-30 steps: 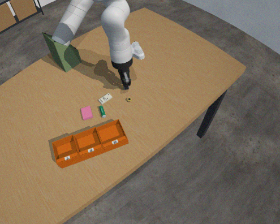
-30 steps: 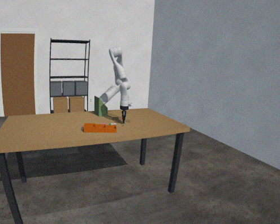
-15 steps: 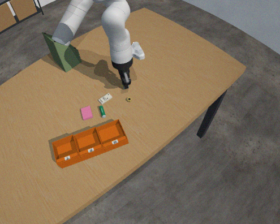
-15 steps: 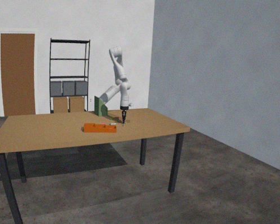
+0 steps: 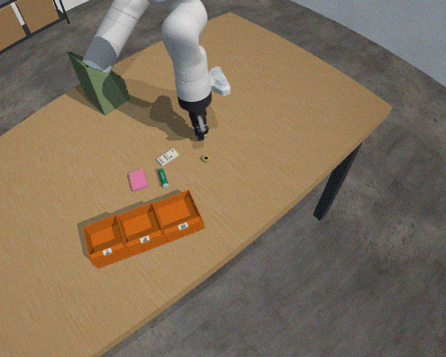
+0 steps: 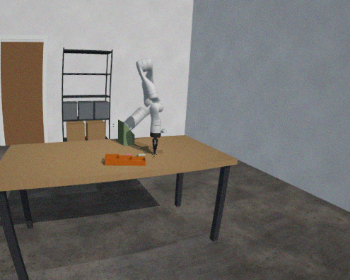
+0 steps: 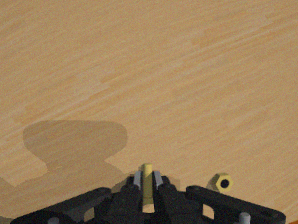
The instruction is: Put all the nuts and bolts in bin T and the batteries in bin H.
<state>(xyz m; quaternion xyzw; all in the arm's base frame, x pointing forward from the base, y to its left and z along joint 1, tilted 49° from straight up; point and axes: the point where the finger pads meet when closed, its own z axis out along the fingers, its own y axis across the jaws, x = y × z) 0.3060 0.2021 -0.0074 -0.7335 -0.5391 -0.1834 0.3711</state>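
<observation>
The brass bolt lies 10 mm to the right of my hand and 10 mm below it. The rest, counted from my hand: brass nut: 70 mm ahead, 30 mm to the right, 20 mm below; green battery: 140 mm to the right, 50 mm ahead, 10 mm below; white domino: 100 mm to the right, 20 mm below.
</observation>
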